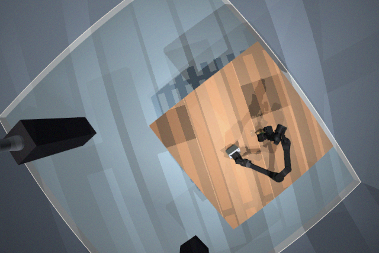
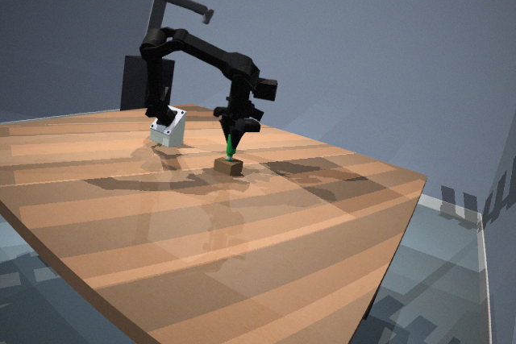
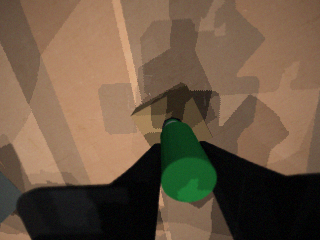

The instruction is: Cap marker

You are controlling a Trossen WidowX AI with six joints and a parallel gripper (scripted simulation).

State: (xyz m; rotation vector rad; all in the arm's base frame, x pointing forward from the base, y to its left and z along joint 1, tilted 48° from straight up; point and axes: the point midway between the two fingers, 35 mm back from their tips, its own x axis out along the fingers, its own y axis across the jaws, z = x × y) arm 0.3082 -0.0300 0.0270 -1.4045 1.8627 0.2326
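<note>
The green cap is 10 mm above my gripper tip. Also, from my gripper tip: holder block: 60 mm below.
</note>
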